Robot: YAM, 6 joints.
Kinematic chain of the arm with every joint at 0, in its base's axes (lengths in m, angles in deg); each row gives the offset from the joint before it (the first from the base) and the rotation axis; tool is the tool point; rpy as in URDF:
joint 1: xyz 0 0 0.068 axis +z
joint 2: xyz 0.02 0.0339 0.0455 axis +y
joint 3: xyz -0.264 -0.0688 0 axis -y
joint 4: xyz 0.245 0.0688 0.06 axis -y
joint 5: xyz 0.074 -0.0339 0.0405 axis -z
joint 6: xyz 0.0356 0 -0.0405 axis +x
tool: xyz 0 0 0 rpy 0 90 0
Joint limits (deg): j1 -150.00..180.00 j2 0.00..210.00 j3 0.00..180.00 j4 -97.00..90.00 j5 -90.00..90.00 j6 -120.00..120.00
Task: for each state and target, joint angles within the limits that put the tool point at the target. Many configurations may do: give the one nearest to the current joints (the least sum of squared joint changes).
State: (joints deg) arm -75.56 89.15 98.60 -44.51 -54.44 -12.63
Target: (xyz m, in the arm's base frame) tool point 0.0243 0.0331 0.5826
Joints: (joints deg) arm -77.37 46.99 112.76 -47.96 -60.38 -12.63
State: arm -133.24 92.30 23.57 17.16 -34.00 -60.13
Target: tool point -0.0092 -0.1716 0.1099
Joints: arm -101.46 68.08 9.56 12.91 -44.80 -60.13
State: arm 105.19 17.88 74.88 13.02 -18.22 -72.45
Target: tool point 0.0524 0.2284 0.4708
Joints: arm 75.15 61.85 68.91 11.64 -12.77 -72.45
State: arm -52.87 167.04 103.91 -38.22 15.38 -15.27
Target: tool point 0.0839 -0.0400 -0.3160
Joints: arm -23.97 210.00 92.58 -34.01 3.96 -15.27
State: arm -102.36 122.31 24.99 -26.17 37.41 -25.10
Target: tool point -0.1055 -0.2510 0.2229
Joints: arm -107.83 79.36 50.20 -26.48 41.51 -25.10
